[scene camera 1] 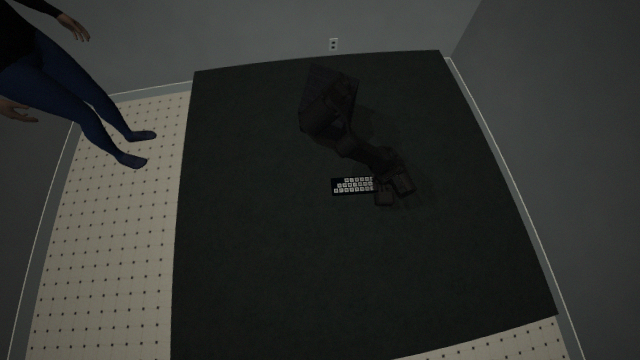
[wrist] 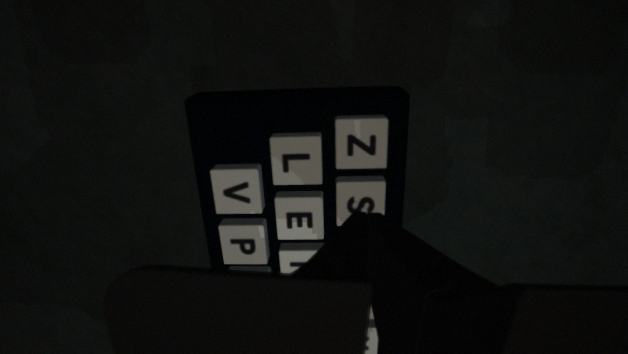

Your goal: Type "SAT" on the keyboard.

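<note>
A black keyboard with white letter keys lies flat on the dark table. In the scene view its right end is hidden under the arm. In the wrist view the S key shows in the right-hand column, below the Z key; the L, E, V and P keys show to the left. My gripper is shut and empty. Its dark tips overlap the lower edge of the S key; whether they touch it I cannot tell. The A and T keys cannot be made out in the wrist view.
The dark table carries the arm, which reaches from its base near the back edge toward the keyboard's right end. A person in blue trousers is at the left, beside the table. Grey walls stand behind and at the right.
</note>
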